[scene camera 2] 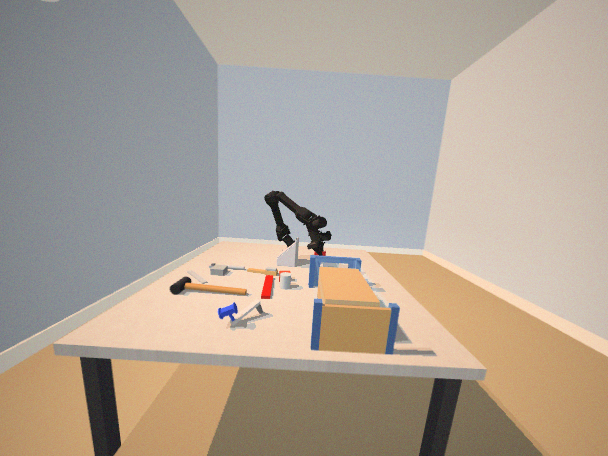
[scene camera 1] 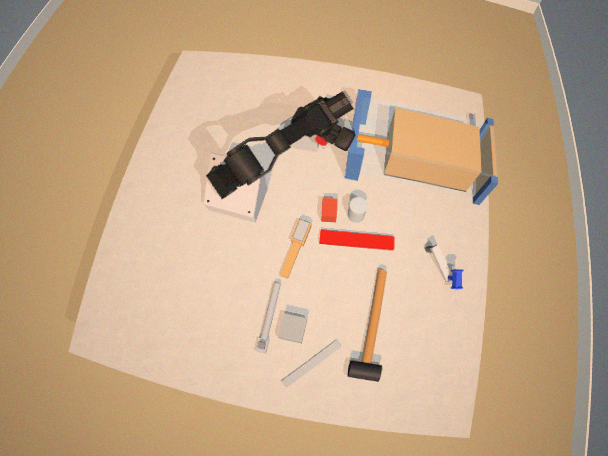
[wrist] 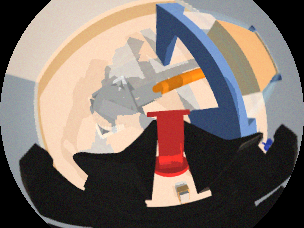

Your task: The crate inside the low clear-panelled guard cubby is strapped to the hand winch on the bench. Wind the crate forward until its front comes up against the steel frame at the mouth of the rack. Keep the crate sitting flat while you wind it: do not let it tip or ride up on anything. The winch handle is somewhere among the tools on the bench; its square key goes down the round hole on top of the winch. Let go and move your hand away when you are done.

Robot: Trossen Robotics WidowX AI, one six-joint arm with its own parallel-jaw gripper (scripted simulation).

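What you'd see in the pictures is my gripper, and along with the gripper there's a red spool-shaped knob and a red bar.
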